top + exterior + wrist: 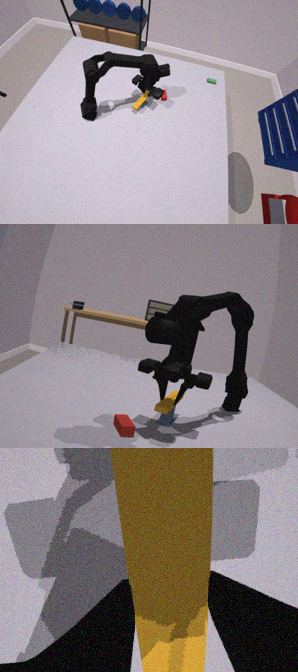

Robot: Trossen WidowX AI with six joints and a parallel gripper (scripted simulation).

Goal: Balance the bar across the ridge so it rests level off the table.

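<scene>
The yellow bar lies 10 mm behind my gripper tip and 30 mm to the right of it. Also, from my gripper tip: green block (440 mm ahead, 310 mm to the left, 60 mm below); then red block (110 mm ahead, 70 mm to the left, 60 mm below).
</scene>
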